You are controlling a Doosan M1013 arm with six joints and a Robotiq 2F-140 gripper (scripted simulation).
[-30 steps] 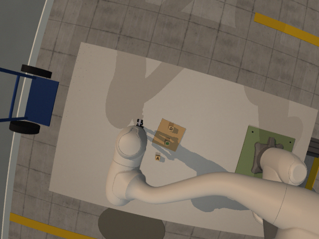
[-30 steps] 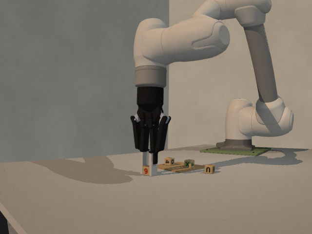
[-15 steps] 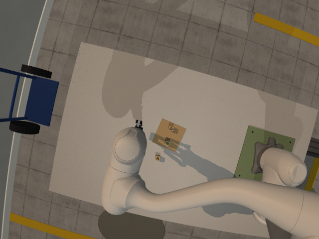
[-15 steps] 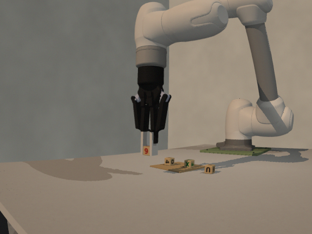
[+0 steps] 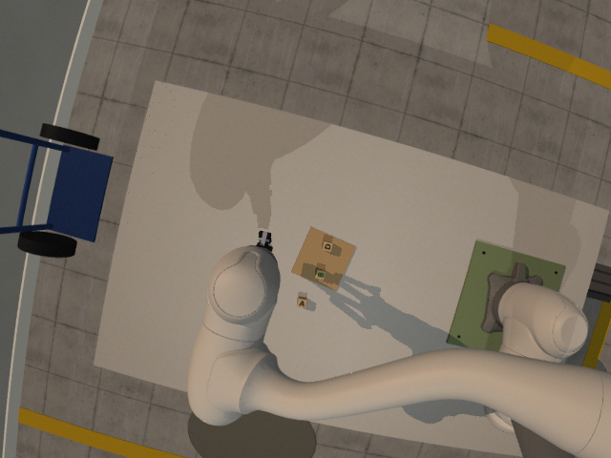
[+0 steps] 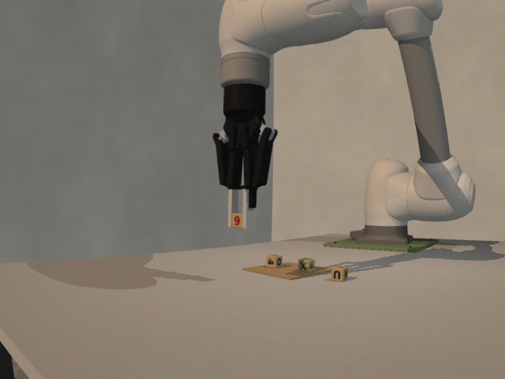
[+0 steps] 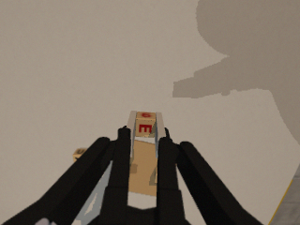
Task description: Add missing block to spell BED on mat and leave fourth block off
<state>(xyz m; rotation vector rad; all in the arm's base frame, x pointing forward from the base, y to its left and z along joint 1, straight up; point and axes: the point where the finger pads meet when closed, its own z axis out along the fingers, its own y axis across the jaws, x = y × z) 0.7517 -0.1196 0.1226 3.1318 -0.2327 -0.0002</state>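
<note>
My hand is 16 cm past the tan mat, 13 cm above it and 2 cm to the right of it. The rest, counted from my hand: B block: 15 cm behind, 12 cm below, 6 cm to the left; then D block: 17 cm behind, 12 cm below, 2 cm to the right; then E block: 2 cm below.
</note>
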